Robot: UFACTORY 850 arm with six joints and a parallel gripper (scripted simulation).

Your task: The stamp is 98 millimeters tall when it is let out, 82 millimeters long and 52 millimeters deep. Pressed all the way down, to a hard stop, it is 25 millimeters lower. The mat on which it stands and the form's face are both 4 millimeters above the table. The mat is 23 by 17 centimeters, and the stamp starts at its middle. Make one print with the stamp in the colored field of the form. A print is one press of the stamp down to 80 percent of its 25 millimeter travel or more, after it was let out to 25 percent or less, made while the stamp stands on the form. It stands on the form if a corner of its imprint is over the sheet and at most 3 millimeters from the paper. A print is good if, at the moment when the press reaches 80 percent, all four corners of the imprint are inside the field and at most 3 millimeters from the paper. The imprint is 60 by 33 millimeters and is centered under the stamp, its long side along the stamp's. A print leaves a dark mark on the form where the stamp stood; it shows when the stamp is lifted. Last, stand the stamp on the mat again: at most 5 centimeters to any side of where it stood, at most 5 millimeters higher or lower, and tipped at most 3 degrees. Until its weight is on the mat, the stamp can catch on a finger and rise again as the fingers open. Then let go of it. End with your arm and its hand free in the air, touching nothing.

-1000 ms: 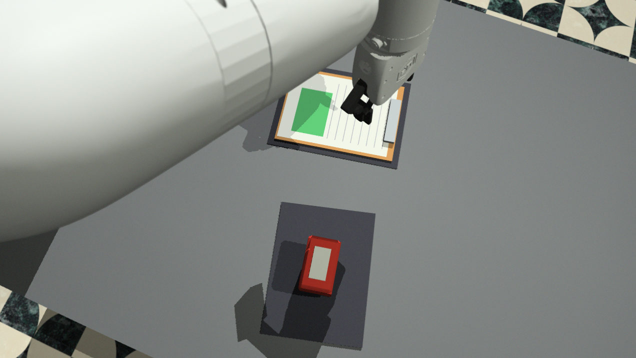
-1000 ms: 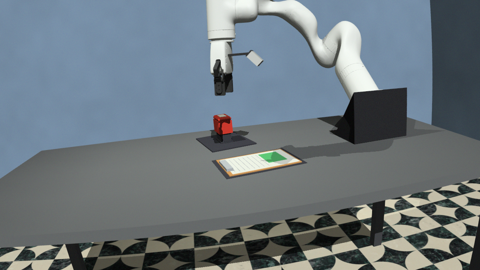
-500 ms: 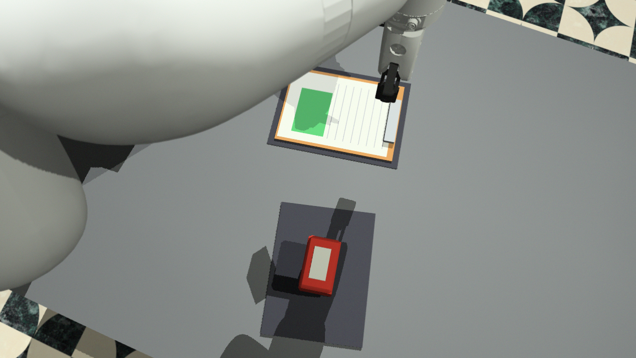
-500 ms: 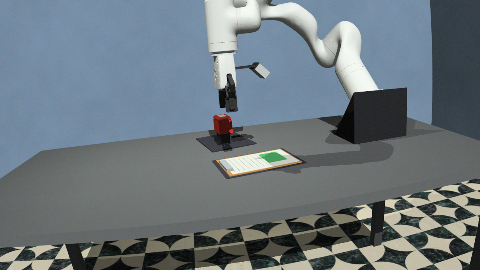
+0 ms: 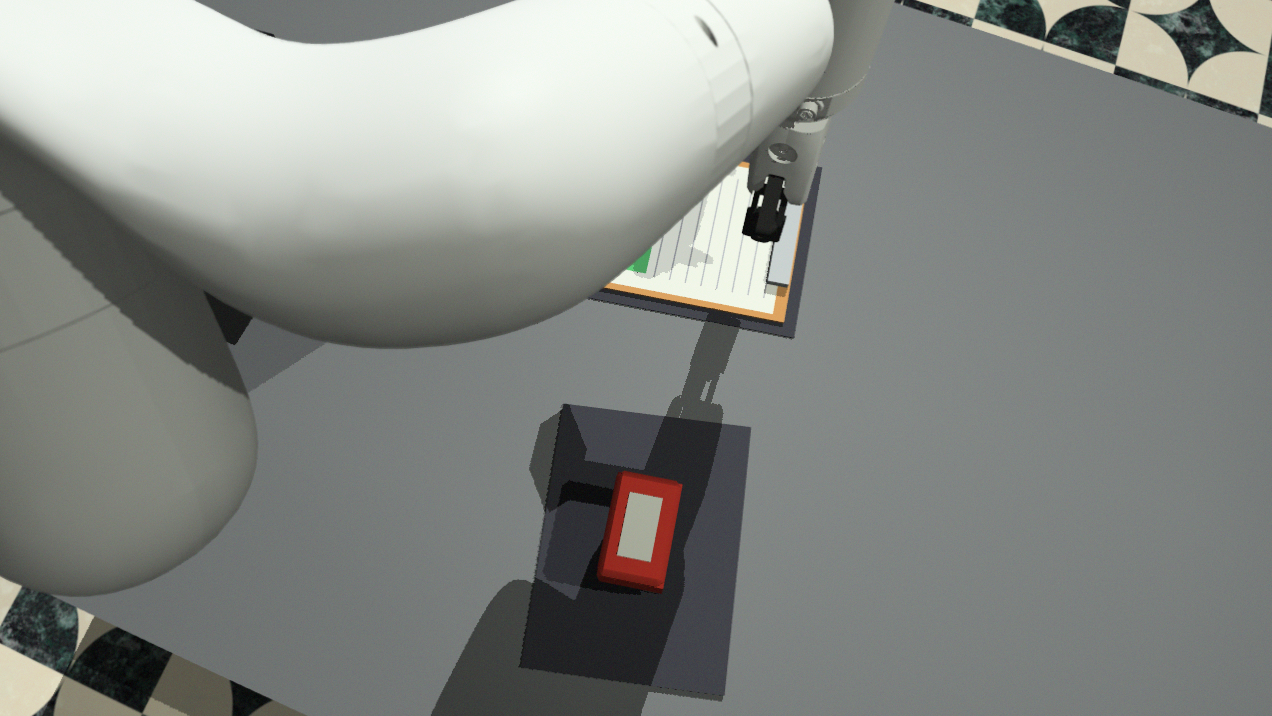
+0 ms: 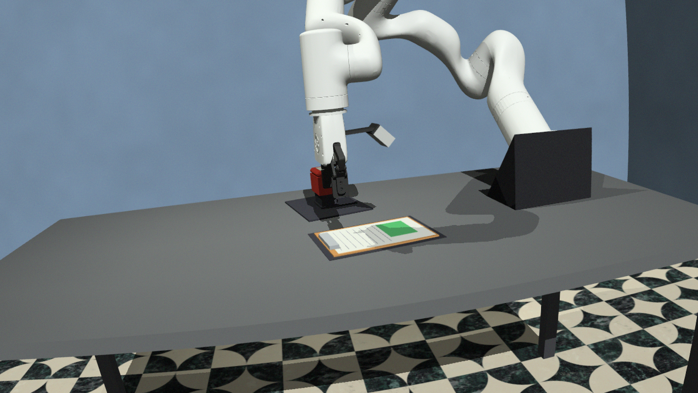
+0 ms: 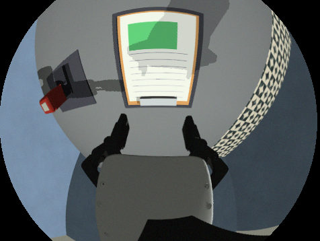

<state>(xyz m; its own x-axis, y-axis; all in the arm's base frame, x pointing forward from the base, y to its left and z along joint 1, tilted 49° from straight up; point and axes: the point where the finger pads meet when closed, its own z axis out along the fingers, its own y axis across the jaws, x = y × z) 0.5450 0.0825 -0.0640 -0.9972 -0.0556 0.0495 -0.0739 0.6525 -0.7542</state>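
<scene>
The red stamp is 310 mm to the right of my hand, 70 mm below it and 10 mm behind it. Round my hand: dark mat (310 mm to the right, 110 mm below, 10 mm behind); black base (310 mm to the right, 100 mm below, 10 mm behind); form (110 mm below, 50 mm behind).
</scene>
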